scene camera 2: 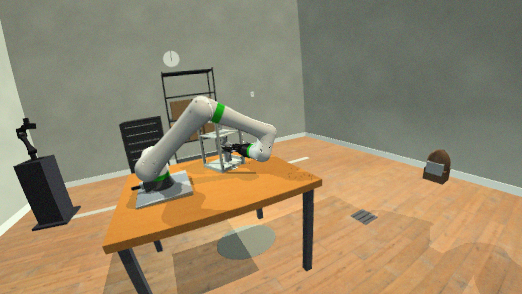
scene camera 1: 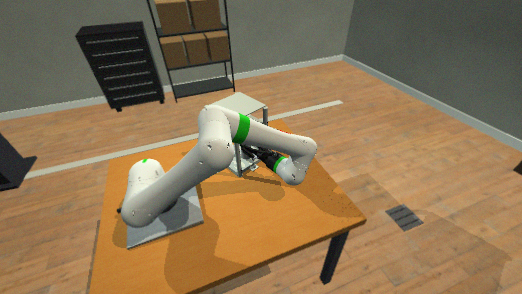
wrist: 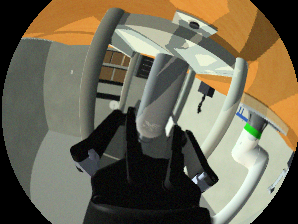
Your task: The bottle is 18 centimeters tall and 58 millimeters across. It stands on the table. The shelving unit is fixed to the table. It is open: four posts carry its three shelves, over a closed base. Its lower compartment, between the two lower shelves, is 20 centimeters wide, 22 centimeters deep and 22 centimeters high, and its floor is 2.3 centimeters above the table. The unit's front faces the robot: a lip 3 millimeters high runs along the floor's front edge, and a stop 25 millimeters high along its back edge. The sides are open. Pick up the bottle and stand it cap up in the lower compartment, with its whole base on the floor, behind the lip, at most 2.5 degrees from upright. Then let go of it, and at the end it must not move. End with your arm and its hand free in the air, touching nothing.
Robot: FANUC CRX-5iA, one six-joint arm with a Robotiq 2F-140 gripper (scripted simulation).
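Shelving unit (wrist: 187, 37) and (scene camera 2: 232, 165): the same spot on the unit.
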